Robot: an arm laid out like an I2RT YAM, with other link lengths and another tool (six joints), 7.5 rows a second.
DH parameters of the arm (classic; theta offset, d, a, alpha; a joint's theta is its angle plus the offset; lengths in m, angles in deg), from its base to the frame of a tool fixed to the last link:
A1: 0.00 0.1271 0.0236 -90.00
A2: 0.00 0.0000 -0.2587 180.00
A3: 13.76 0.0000 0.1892 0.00
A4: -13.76 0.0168 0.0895 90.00
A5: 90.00 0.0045 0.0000 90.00
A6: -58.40 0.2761 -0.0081 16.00
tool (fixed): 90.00 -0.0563 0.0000 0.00
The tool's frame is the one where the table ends.
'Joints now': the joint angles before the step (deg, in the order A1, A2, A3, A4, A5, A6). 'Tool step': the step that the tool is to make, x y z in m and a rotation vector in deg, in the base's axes. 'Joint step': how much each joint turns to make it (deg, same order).
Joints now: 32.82, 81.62, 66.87, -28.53, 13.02, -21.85
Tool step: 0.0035, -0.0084, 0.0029, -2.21, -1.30, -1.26
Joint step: 0.26, 0.00, 0.00, 0.10, 2.87, -0.85
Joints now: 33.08, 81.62, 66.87, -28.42, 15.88, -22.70
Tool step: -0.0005, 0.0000, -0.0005, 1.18, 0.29, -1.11
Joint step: 0.02, 0.00, 0.01, -0.06, 0.04, 1.67
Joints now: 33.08, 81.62, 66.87, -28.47, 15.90, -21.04
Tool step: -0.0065, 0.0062, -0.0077, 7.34, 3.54, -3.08
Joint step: -1.30, 0.01, 0.01, -0.78, -4.29, 7.30
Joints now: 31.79, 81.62, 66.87, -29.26, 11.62, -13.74
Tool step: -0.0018, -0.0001, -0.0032, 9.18, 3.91, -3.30
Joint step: -4.49, -0.31, -0.01, -0.03, -7.73, 6.38
